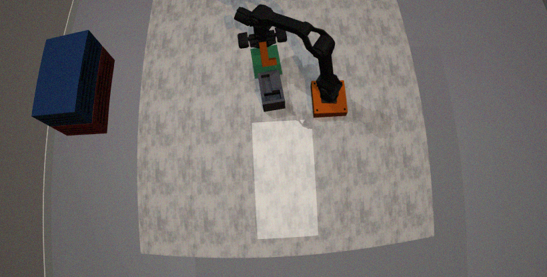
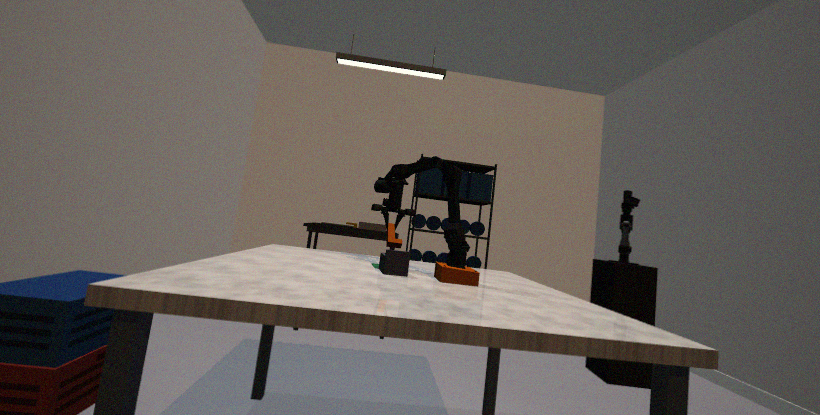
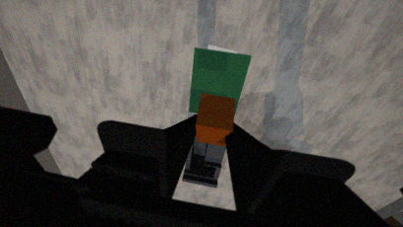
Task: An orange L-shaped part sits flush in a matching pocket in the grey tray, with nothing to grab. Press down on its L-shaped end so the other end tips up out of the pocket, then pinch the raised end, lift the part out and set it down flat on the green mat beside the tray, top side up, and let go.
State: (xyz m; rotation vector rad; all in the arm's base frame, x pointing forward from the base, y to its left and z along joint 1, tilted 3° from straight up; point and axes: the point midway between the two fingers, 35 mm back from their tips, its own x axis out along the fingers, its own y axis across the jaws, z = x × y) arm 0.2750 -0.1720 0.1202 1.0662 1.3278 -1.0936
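My gripper tip is now 1 cm to the left of the green mat and 17 cm above it. The rest, counted from my gripper tip: orange L-shaped part 2 cm behind, 3 cm to the left, 3 cm below.
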